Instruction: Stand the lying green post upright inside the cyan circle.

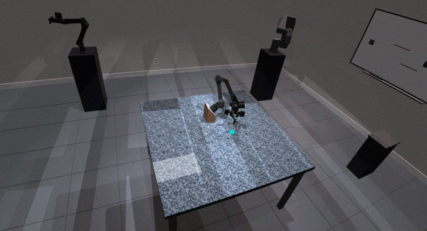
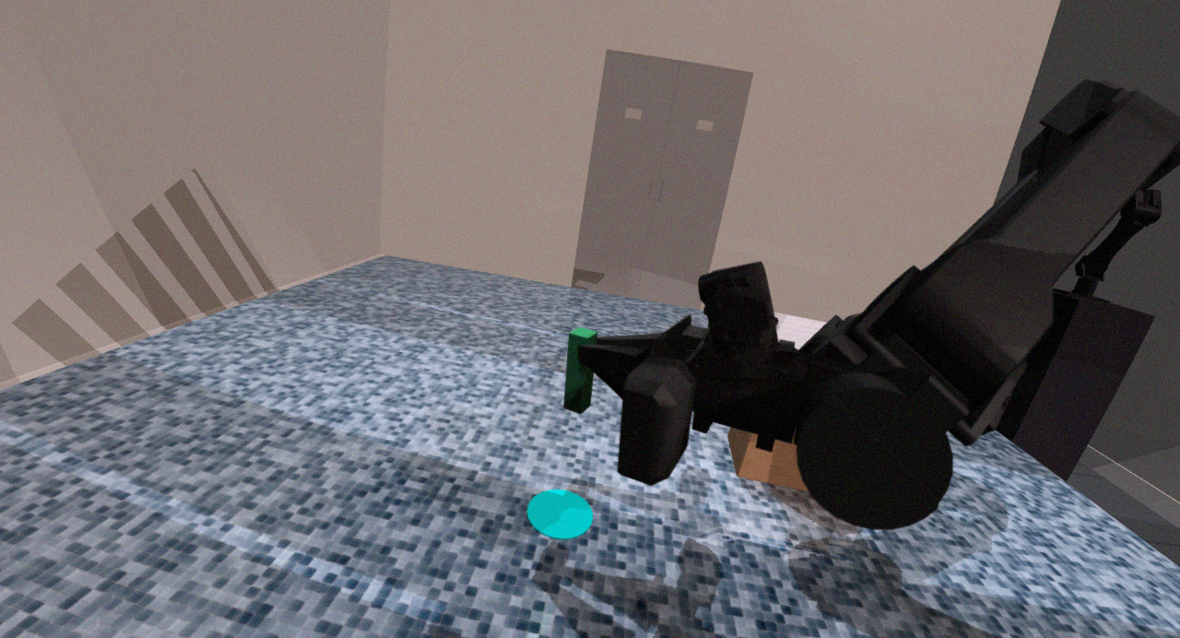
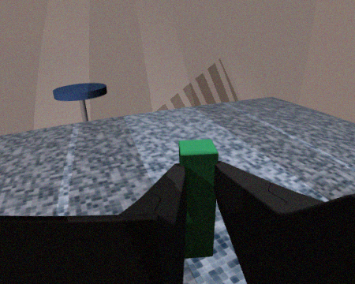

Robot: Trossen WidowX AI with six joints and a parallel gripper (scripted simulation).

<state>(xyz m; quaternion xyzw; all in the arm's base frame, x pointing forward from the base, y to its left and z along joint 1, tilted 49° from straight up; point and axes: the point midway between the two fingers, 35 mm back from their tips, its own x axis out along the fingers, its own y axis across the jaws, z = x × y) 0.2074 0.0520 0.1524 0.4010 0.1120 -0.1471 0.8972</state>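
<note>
My gripper tip is now 20 mm above the green post. From my gripper tip the other things lie so: cyan circle (160 mm below).
</note>
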